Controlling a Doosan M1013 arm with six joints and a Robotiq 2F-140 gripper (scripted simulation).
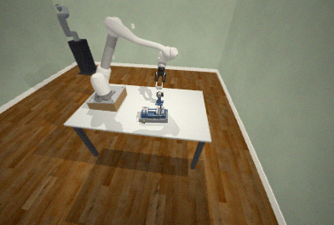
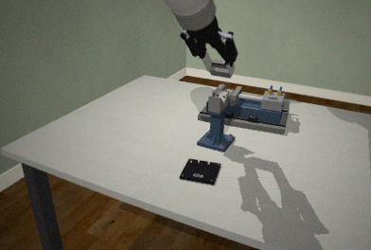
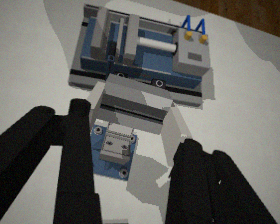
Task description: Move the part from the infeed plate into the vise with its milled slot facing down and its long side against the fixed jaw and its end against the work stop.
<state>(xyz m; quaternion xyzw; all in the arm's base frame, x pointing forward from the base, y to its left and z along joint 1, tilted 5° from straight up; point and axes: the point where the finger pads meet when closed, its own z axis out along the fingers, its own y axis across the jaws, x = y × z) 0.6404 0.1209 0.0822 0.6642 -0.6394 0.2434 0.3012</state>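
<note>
Now: the part 2 cm to the right of my hand and 2 cm below it. Also, from my hand: work stop: 5 cm ahead, 18 cm to the right, 16 cm below; then blue foot: 1 cm to the right, 25 cm below; then blue v-block stand: 1 cm to the right, 20 cm below.
</note>
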